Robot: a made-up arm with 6 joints. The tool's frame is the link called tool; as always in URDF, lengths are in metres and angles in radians. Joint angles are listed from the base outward.
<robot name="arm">
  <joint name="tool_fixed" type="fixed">
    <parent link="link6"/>
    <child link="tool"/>
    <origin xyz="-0.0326 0.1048 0.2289" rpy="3.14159 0 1.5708"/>
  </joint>
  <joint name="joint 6" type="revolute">
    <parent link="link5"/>
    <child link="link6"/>
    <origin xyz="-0.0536 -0.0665 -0.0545" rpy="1.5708 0 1.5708"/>
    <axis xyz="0 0 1"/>
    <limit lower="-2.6" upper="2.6"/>
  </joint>
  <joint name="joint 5" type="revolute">
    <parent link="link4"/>
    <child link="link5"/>
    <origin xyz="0.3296 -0.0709 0.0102" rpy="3.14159 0 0"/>
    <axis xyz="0 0 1"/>
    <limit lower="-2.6" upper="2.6"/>
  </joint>
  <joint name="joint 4" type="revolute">
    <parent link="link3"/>
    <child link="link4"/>
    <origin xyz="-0.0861 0.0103 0.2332" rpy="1.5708 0 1.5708"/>
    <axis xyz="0 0 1"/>
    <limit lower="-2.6" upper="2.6"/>
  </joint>
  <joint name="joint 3" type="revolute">
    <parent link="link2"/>
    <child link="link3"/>
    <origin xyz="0.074 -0.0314 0.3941" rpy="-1.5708 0 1.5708"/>
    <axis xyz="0 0 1"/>
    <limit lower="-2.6" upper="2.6"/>
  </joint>
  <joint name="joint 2" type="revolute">
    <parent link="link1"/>
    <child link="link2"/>
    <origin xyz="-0.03 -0.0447 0.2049" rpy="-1.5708 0 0"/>
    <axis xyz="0 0 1"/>
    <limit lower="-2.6" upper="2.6"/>
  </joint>
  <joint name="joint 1" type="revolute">
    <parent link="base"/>
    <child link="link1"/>
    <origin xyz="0 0 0.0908" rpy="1.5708 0 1.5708"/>
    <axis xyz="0 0 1"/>
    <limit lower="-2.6" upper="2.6"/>
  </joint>
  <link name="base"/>
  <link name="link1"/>
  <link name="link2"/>
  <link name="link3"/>
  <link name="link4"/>
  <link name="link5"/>
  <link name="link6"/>
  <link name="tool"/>
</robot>
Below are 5 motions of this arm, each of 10 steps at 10 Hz.
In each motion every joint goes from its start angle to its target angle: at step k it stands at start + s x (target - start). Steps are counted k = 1, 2, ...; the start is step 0. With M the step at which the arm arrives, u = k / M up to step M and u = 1 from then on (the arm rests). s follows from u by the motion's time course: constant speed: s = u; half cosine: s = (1 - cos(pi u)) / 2; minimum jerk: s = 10 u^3 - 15 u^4 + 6 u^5.
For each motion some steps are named. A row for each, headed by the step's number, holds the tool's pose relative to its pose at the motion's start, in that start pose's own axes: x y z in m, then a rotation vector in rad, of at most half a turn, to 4 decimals.
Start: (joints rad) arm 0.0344 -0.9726 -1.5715 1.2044 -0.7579 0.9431
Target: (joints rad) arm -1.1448 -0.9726 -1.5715 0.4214 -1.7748 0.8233
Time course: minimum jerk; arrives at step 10
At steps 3, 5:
3: -0.0742 -0.0169 0.0953 -0.1533 0.0663 -0.0830
5: -0.1659 0.0185 0.3094 -0.4732 0.2225 -0.2359

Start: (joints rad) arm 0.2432 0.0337 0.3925 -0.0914 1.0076 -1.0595
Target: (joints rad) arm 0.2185 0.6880 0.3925 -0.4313 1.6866 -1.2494
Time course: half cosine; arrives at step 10
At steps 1, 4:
1: 0.0071 0.0063 -0.0054 0.0266 -0.0201 0.0113
4: 0.0922 0.1014 -0.0505 0.3797 -0.2870 0.1254

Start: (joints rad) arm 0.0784 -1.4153 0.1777 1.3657 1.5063 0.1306
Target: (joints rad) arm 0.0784 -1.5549 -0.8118 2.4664 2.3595 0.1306
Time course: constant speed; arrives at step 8
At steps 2, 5, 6, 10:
2: -0.0786 -0.0409 0.0810 -0.0944 0.2318 -0.0618
5: -0.1245 -0.0394 0.2041 -0.2165 0.5886 -0.1269
6: -0.1220 -0.0260 0.2348 -0.2508 0.7097 -0.1406
10: -0.1003 0.0136 0.2699 -0.3082 0.9548 -0.1551

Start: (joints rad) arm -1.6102 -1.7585 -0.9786 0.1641 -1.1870 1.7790
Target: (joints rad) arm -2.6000 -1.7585 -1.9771 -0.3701 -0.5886 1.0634
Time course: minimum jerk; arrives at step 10
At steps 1, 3, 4, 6, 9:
1: -0.0036 -0.0018 -0.0010 -0.0009 0.0106 0.0066
3: -0.0738 -0.0322 -0.0163 -0.0063 0.2008 0.1284
4: -0.1516 -0.0572 -0.0268 0.0095 0.3876 0.2526
6: -0.3533 -0.0940 -0.0260 0.1217 0.8095 0.5457
9: -0.5233 -0.1013 0.0067 0.2869 1.1397 0.7762

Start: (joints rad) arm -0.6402 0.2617 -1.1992 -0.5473 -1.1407 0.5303
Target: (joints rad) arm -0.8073 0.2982 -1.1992 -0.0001 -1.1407 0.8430
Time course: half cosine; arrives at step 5
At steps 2, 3, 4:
2: 0.0096 -0.0616 -0.0157 -0.2076 -0.0870 -0.1345
3: 0.0155 -0.1208 -0.0147 -0.3881 -0.1799 -0.2453
4: 0.0183 -0.1691 -0.0035 -0.5301 -0.2658 -0.3266

